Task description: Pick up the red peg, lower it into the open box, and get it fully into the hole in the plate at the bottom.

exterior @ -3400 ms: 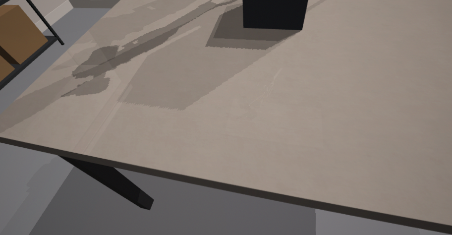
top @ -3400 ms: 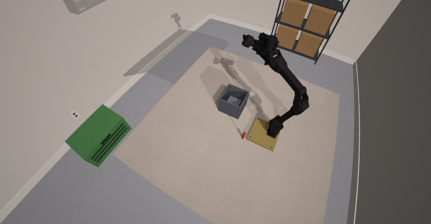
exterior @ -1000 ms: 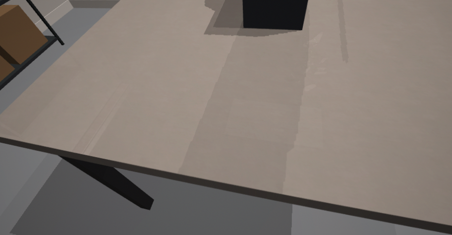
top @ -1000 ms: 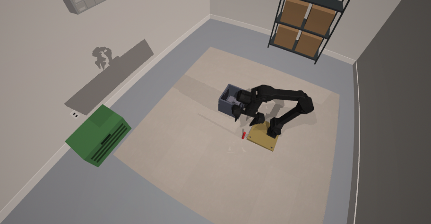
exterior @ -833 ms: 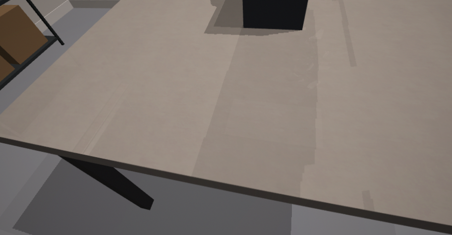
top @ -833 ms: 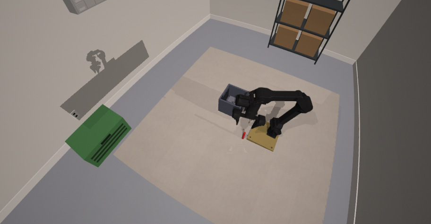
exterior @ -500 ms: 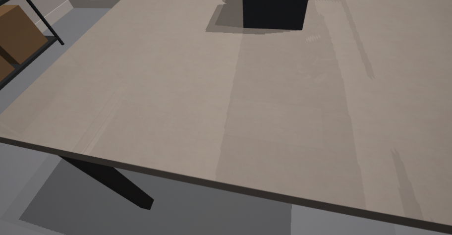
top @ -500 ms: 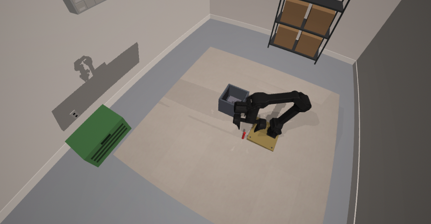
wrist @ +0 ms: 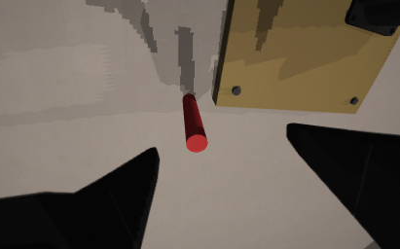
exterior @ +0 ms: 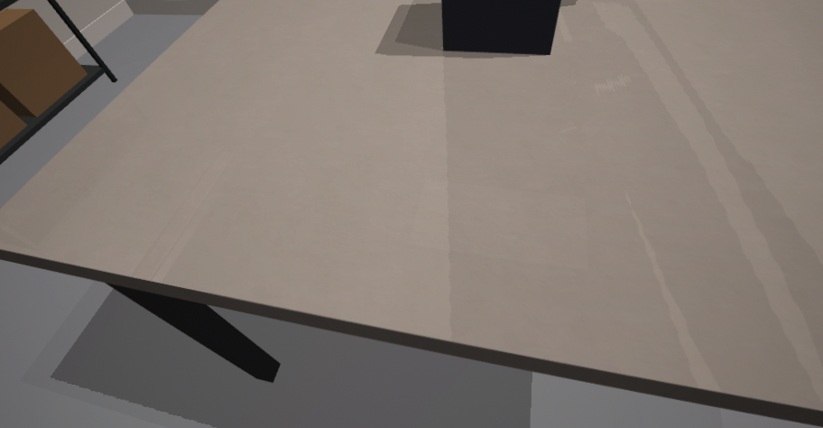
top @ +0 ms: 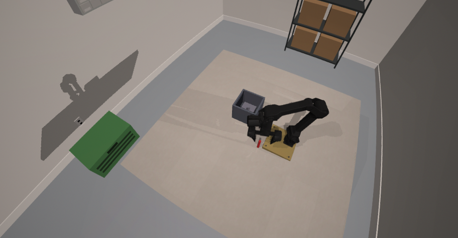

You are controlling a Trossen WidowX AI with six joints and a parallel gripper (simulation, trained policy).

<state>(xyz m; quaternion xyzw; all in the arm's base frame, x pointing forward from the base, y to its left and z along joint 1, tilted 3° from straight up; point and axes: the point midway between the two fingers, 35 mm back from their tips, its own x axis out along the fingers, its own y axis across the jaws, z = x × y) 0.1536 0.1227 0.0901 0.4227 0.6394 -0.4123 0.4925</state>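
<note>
Now: gripper tip 20 mm short of the red peg and 40 mm above it. Round my gripper tip: grey plate (190 mm ahead, 190 mm to the right, 30 mm below).
</note>
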